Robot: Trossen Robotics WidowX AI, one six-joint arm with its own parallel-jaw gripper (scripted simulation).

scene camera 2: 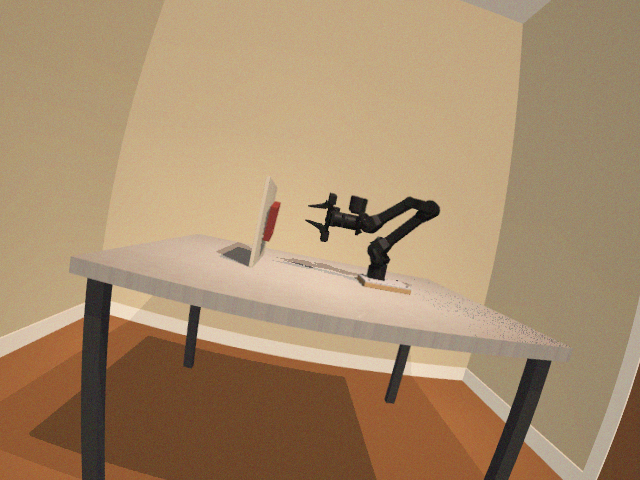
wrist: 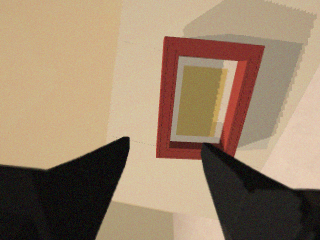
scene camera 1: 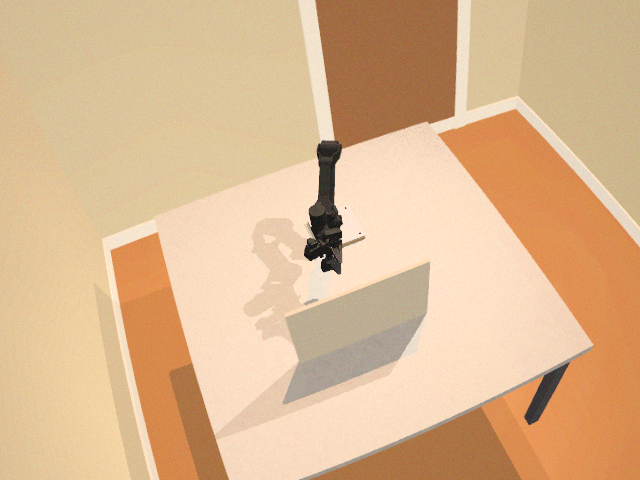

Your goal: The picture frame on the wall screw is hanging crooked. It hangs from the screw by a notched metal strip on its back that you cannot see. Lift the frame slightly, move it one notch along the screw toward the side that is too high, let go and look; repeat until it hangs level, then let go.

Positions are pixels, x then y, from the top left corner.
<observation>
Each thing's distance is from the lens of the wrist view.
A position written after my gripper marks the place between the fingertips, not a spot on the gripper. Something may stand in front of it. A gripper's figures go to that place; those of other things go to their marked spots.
my gripper (wrist: 165, 145): 0.11 m
red picture frame (wrist: 206, 87): 0.24 m
upright wall panel (wrist: 177, 185): 0.34 m
The marked spots on the upright wall panel and the red picture frame are 0.20 m apart.
</observation>
